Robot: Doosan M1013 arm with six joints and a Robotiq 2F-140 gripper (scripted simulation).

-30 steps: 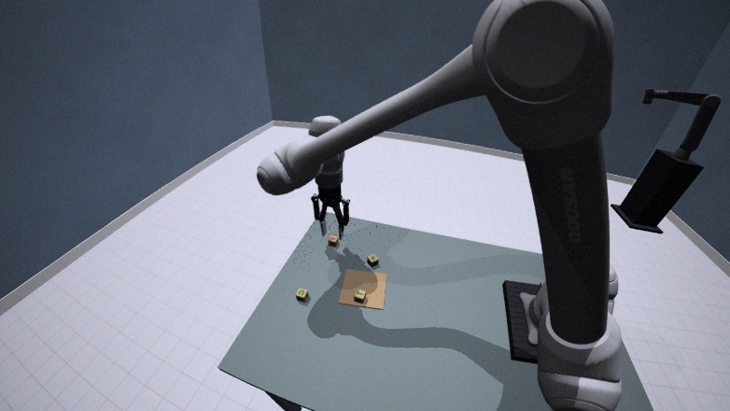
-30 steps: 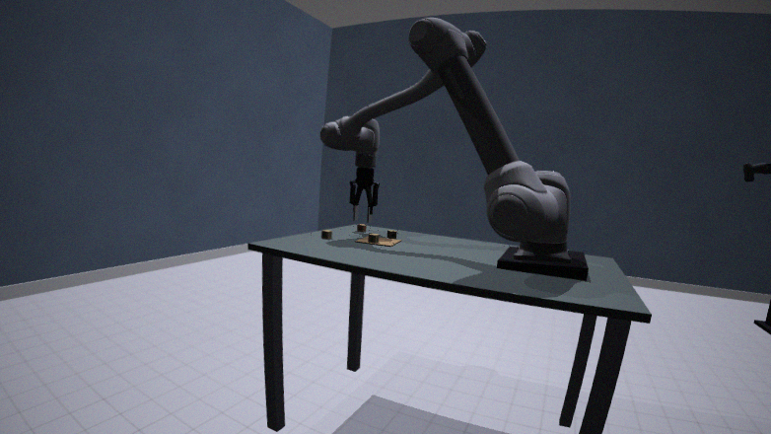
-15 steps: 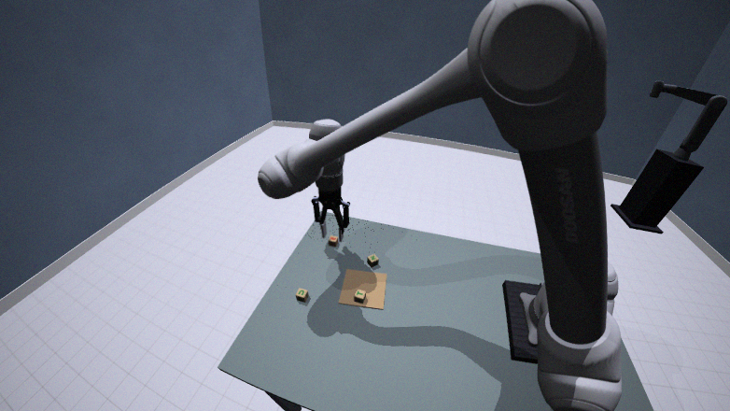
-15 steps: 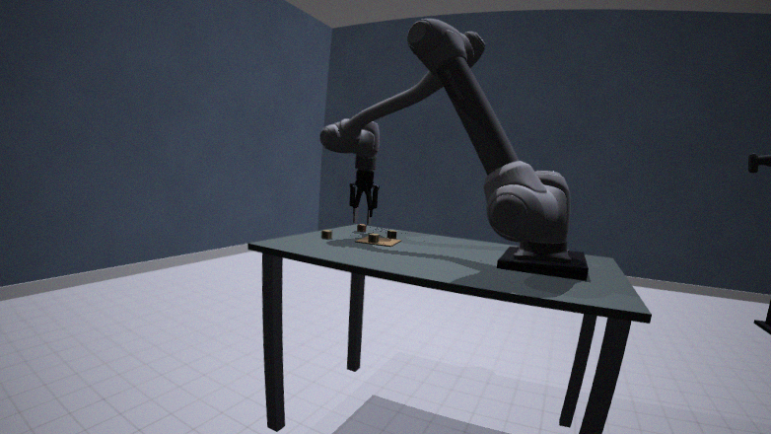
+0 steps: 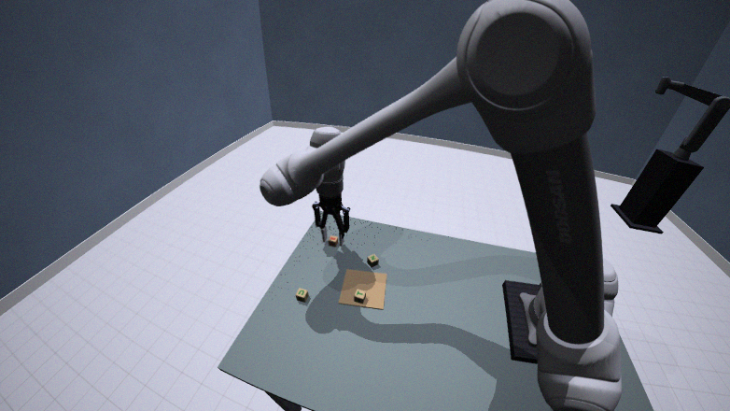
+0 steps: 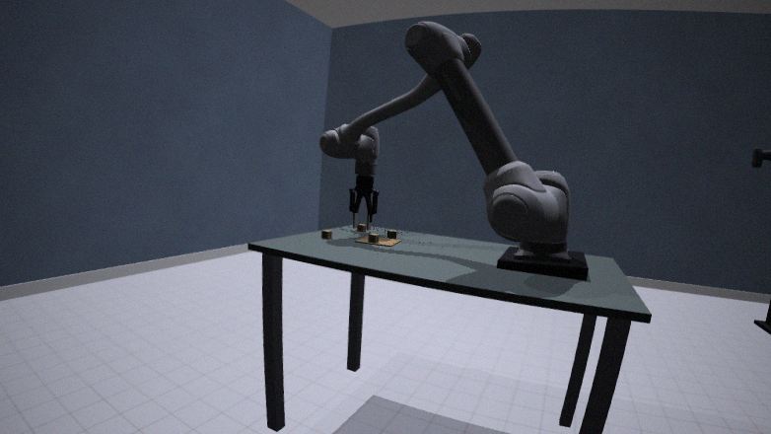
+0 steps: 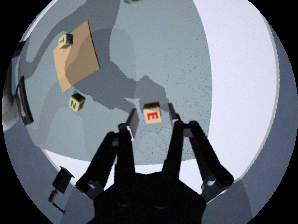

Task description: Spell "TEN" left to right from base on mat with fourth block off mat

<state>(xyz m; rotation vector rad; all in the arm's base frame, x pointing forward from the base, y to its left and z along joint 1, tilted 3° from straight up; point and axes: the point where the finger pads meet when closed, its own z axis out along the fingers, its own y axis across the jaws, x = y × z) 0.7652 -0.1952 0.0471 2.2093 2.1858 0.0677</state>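
The tan mat is 17 cm to the left of my hand, 16 cm behind it and 4 cm below it. From my hand the other things lie so: block 21 cm to the left, 16 cm behind, 2 cm below.
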